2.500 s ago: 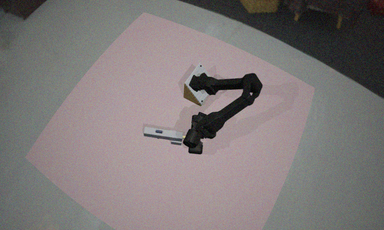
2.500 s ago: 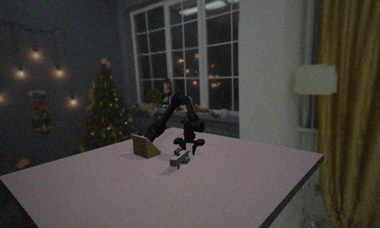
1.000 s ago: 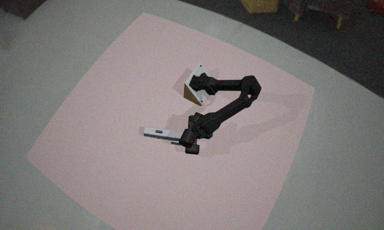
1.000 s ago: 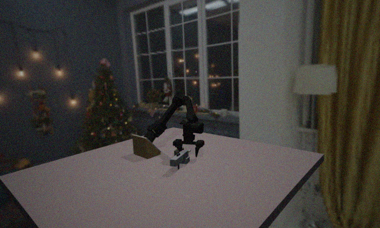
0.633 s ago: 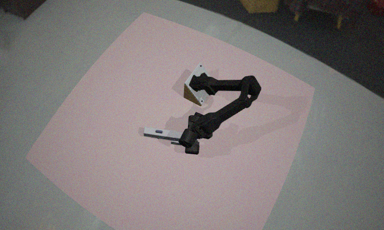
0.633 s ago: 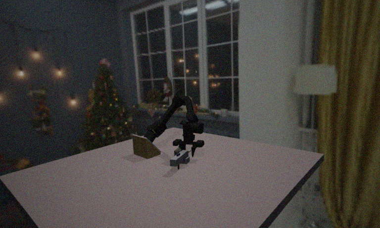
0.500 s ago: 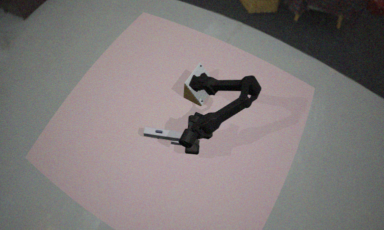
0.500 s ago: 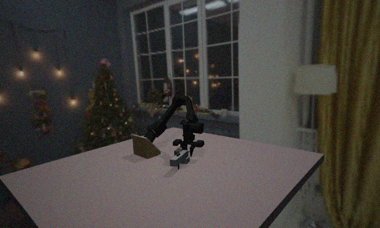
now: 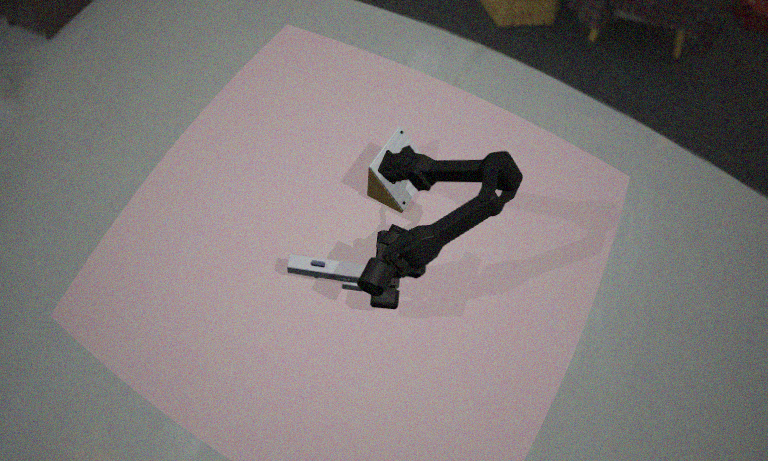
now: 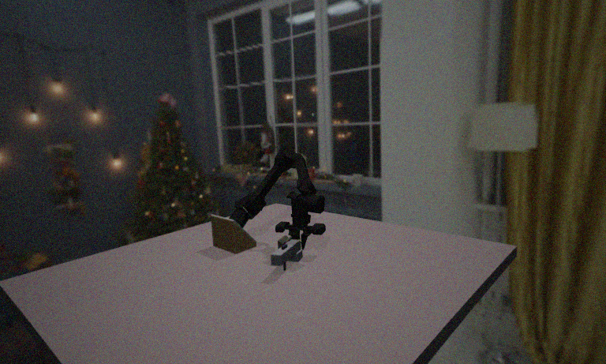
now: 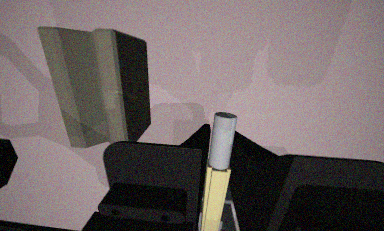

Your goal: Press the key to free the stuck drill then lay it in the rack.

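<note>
My gripper tip is now 1 cm short of the drill, 4 cm to the left of it and 4 cm below it. The rest, counted from my gripper tip: key 4 cm ahead, 16 cm to the right, 4 cm above; then grey holder block 4 cm ahead, 13 cm to the right, 4 cm above.
</note>
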